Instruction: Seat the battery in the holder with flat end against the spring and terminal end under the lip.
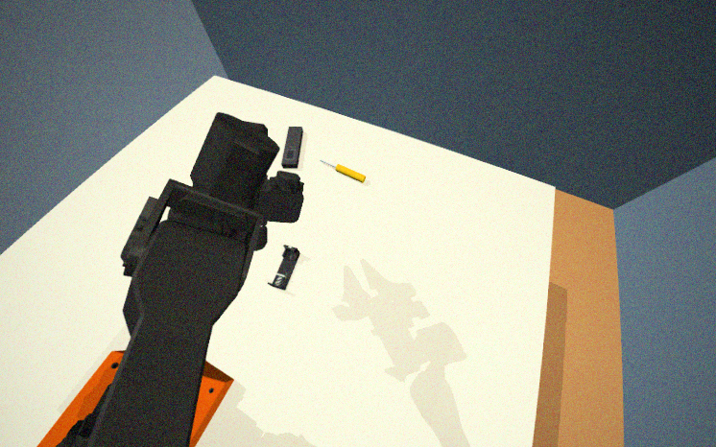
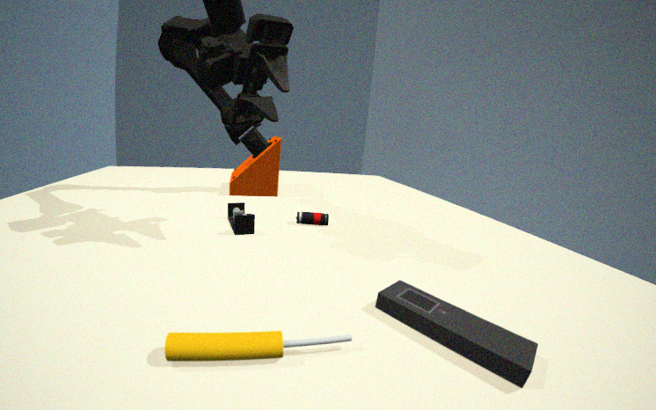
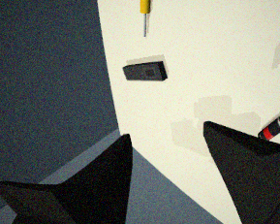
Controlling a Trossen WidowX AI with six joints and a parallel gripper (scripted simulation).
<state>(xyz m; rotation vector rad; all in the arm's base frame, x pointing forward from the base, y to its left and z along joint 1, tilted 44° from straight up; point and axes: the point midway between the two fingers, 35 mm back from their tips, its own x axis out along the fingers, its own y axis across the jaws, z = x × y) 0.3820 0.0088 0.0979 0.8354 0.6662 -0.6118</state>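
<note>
Now: the battery 9 cm behind my gripper tip, 10 cm to the left of it and 20 cm below it. The rest, counted from my gripper tip: black remote-like box 25 cm ahead, 12 cm to the left, 20 cm below; then yellow-handled screwdriver 22 cm ahead, 5 cm to the right, 20 cm below.
</note>
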